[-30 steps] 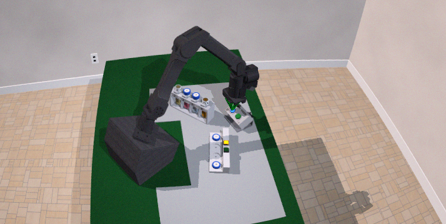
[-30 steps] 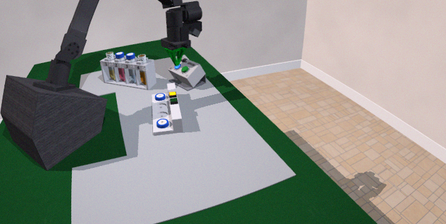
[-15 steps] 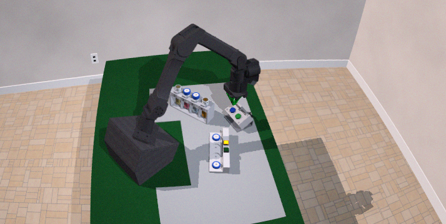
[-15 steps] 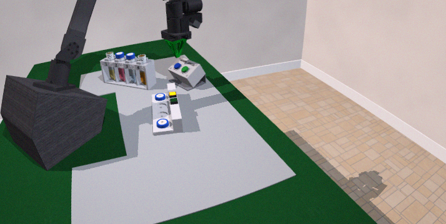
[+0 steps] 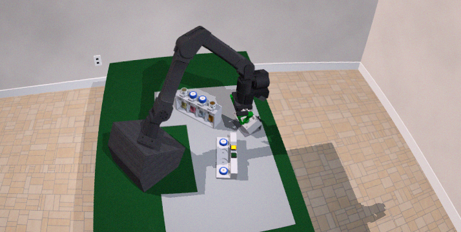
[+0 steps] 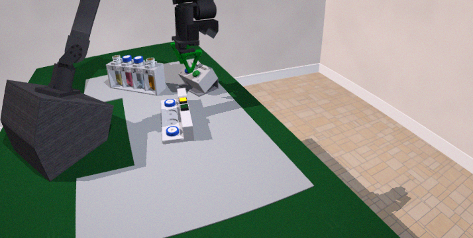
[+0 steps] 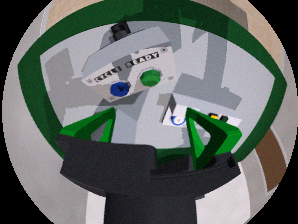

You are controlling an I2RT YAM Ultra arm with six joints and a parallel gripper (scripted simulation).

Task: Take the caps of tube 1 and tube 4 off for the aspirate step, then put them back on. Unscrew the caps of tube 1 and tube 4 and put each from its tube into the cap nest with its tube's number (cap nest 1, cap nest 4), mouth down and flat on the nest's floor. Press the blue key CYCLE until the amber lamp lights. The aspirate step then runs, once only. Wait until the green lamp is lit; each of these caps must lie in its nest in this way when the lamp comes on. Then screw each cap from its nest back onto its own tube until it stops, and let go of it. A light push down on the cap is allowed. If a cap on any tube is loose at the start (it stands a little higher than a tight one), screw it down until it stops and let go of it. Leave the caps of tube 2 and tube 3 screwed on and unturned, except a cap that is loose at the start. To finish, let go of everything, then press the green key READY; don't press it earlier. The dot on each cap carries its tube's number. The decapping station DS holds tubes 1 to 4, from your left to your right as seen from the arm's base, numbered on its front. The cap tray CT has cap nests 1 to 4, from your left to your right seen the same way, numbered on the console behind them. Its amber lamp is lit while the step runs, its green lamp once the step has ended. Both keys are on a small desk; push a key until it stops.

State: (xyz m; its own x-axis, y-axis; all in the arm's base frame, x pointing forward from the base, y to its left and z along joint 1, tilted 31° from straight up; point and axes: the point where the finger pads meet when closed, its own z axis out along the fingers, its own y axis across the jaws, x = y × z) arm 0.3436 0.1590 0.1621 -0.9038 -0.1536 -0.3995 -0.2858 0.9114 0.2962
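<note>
The green key is 3 cm ahead of my hand, 1 cm to the left of it and 3 cm below it. The rest, counted from my hand: blue key: 5 cm to the left, 3 cm below.
</note>
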